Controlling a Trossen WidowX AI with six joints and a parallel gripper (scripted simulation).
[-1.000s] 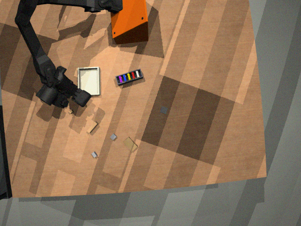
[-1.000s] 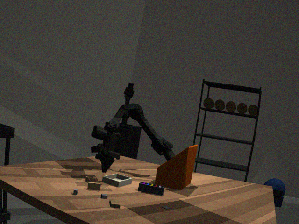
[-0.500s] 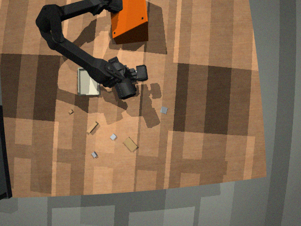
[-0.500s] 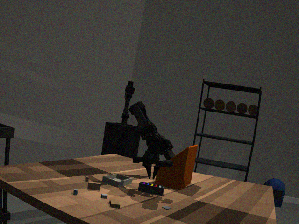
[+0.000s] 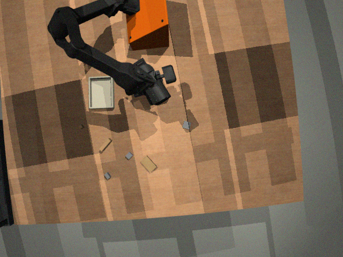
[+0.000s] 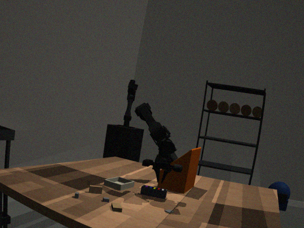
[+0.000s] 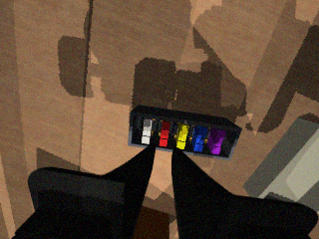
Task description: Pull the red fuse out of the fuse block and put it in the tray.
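Now: gripper tip 50 mm above the red fuse. From my gripper tip the other things lie so: tray: 10 mm ahead, 210 mm to the right, 70 mm below.
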